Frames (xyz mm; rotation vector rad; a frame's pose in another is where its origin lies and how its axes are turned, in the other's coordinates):
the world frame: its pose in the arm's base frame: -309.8 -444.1 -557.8 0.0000 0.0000 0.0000
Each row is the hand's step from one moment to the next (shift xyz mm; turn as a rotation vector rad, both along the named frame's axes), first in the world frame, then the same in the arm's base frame.
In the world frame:
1: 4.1 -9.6 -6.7 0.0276 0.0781 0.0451
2: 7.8 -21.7 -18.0 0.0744 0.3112 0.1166
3: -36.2 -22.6 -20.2 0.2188 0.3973 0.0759
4: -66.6 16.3 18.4 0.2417 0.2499 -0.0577
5: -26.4 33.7 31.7 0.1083 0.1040 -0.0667
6: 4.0 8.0 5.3 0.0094 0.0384 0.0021
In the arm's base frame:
1: 4.1 -9.6 -6.7 0.0276 0.0781 0.0451
2: 7.8 -21.7 -18.0 0.0744 0.3112 0.1166
3: -36.2 -22.6 -20.2 0.2188 0.3973 0.0759
4: -66.6 16.3 18.4 0.2417 0.2499 -0.0577
5: -26.4 33.7 31.7 0.1083 0.1040 -0.0667
6: 4.0 8.0 5.3 0.0094 0.0384 0.0021

